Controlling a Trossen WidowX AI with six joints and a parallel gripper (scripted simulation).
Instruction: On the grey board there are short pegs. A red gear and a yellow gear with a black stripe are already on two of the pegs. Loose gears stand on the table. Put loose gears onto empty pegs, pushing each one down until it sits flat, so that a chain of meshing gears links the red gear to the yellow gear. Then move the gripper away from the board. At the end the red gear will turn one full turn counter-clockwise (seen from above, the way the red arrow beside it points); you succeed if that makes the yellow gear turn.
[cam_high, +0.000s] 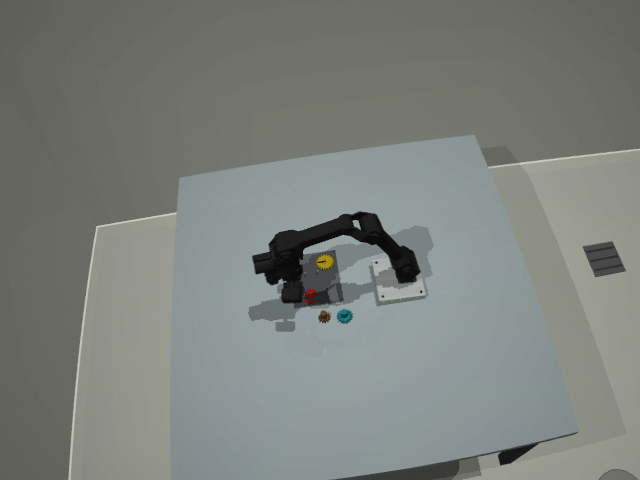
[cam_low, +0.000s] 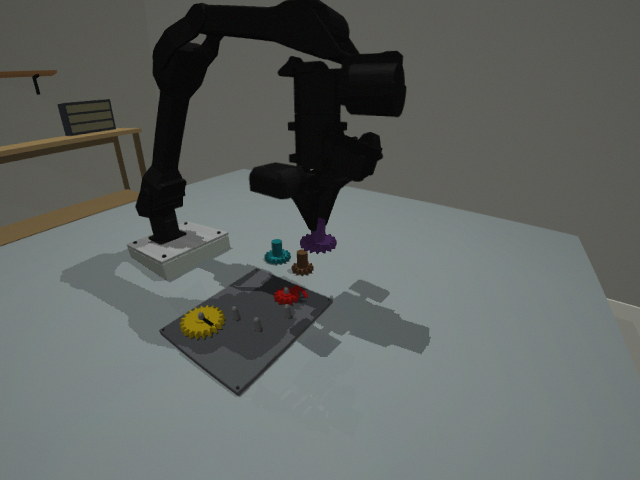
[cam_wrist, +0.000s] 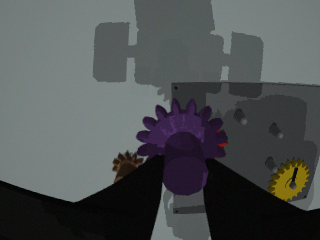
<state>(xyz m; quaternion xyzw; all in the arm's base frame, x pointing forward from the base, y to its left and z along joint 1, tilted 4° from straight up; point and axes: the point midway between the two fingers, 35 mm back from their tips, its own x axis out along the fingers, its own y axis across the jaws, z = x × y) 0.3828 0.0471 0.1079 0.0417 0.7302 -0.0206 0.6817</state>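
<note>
Right now my gripper tip is 40 mm past the red gear, 30 mm to the left of it and 110 mm above it. From my gripper tip the other things lie so: brown gear: 80 mm behind, 60 mm to the left, 110 mm below; then red arrow: 30 mm behind, 10 mm to the right, 120 mm below; then purple gear: 10 mm below.
</note>
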